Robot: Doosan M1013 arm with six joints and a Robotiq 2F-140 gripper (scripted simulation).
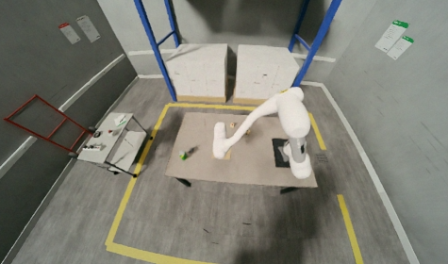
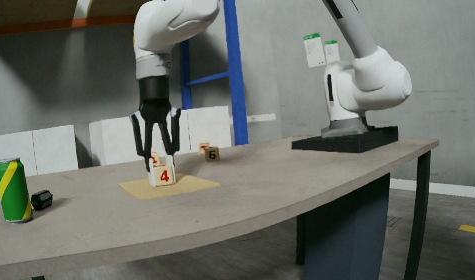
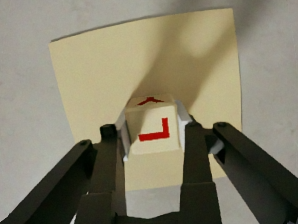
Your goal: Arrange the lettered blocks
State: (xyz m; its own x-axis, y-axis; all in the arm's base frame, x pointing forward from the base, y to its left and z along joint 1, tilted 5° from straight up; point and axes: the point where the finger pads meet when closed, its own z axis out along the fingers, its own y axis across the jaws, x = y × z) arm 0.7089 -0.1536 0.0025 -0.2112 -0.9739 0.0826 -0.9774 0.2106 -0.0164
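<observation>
Right now my hand is 3 cm above the tan mat. The rest, counted from my hand: block (46 cm behind, 37 cm to the right, 1 cm below); then small black object (33 cm ahead, 4 cm to the right, 2 cm below); then yellow can (40 cm ahead, 4 cm to the left, 3 cm above).
</observation>
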